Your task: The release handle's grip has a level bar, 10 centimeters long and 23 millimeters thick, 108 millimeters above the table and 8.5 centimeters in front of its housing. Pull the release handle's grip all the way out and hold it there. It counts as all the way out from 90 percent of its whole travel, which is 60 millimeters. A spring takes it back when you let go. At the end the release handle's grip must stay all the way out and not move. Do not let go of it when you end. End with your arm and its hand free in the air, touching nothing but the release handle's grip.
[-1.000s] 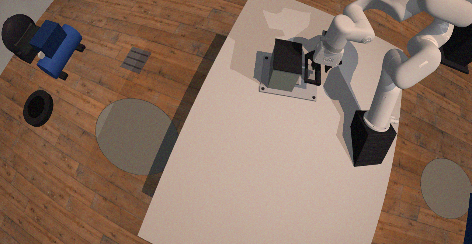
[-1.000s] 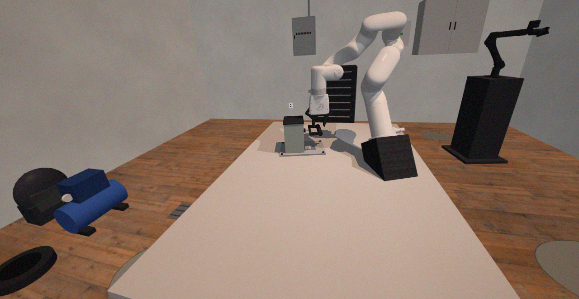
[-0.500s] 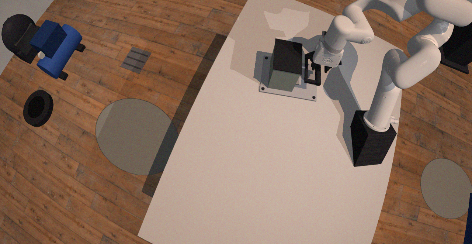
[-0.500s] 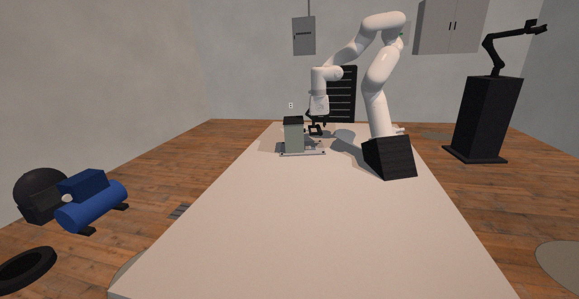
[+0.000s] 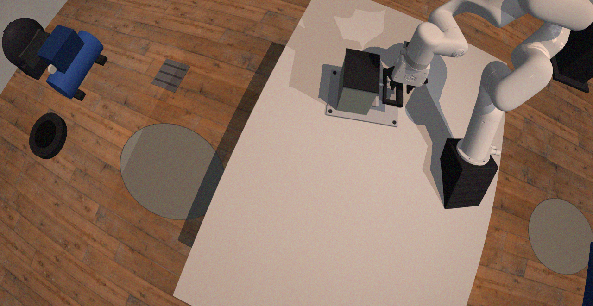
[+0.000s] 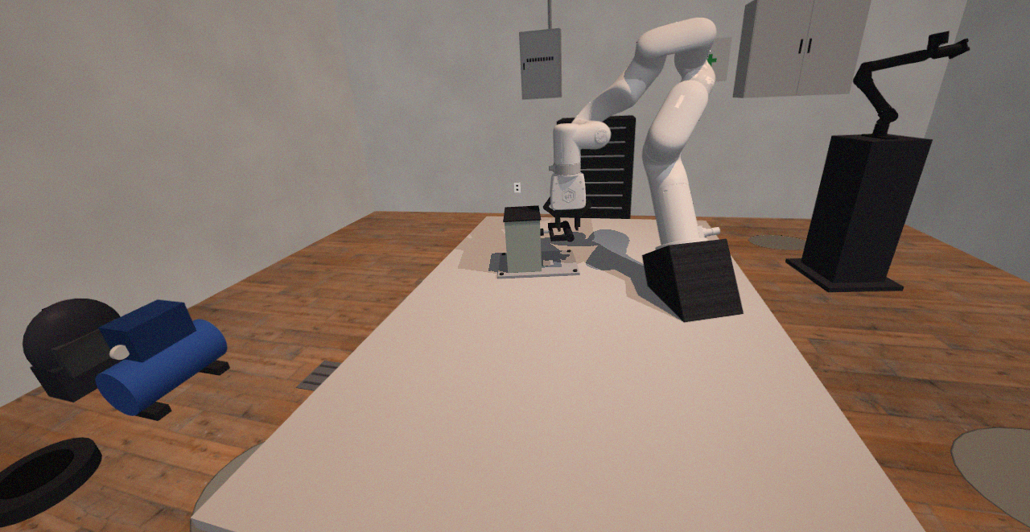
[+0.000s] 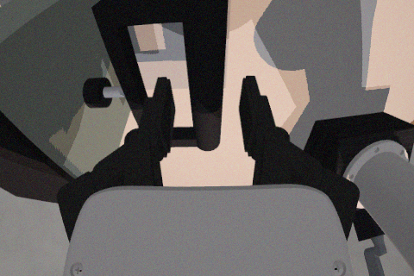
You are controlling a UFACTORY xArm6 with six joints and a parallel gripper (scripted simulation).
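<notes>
Right now my hand is 100 mm short of the grey base plate, 10 mm to the right of it and 120 mm above it.
</notes>
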